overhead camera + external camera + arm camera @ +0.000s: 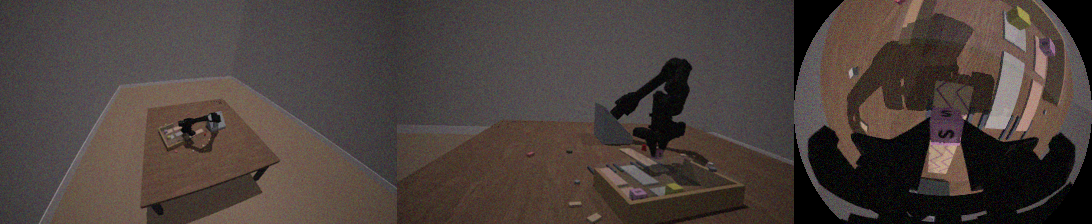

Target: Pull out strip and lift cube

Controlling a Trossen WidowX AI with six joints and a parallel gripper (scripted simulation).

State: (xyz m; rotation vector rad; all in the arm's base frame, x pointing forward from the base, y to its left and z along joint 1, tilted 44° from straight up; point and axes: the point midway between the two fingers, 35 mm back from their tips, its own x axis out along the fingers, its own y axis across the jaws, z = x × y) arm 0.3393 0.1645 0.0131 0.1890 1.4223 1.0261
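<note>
The tan strip is 70 mm behind my gripper tip, 40 mm to the right of it and 40 mm below it.
</note>
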